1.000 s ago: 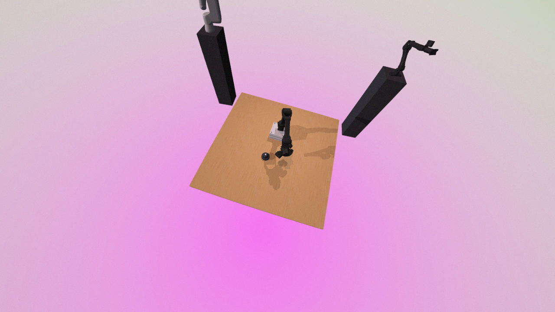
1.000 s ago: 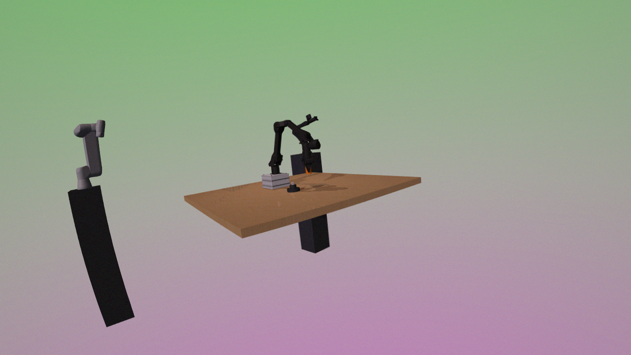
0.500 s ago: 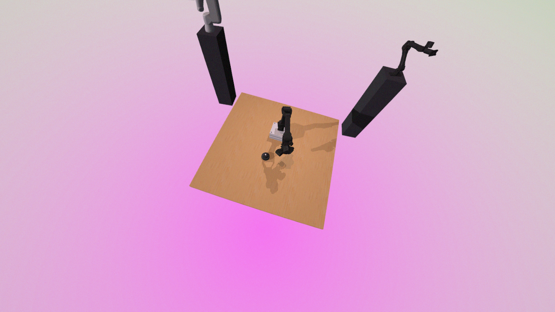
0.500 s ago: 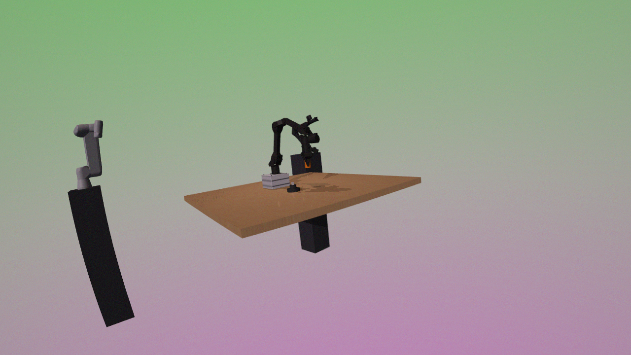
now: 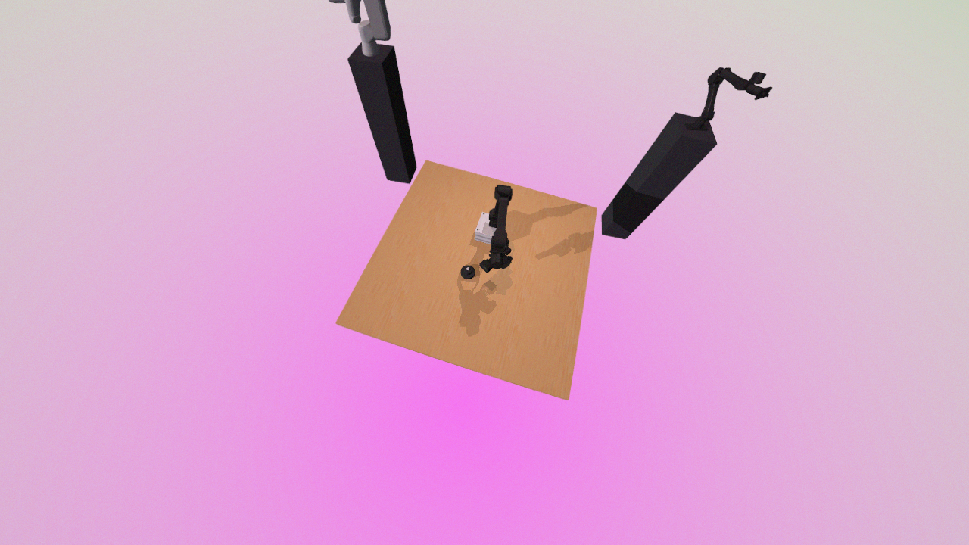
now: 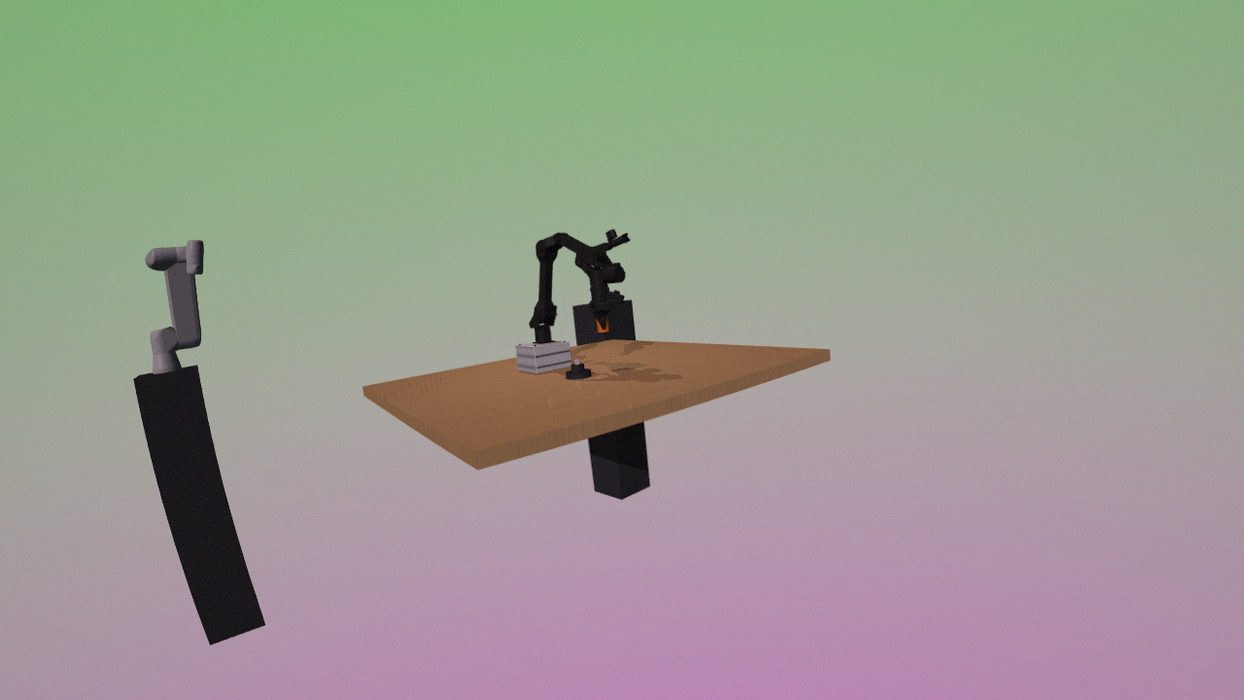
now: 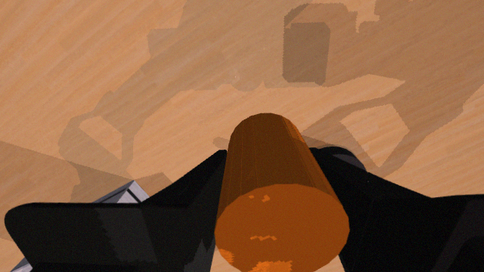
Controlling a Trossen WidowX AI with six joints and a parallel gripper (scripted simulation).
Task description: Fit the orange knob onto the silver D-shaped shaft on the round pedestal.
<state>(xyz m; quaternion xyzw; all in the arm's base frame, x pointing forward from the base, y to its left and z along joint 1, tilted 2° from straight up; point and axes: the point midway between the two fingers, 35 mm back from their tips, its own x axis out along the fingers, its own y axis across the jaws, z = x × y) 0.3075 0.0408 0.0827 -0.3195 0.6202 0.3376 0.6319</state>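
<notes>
Now: the pedestal 1 cm ahead of my gripper tip, 14 cm to the right of it and 11 cm below it. Also, from my gripper tip: orange knob: 3 cm above.
</notes>
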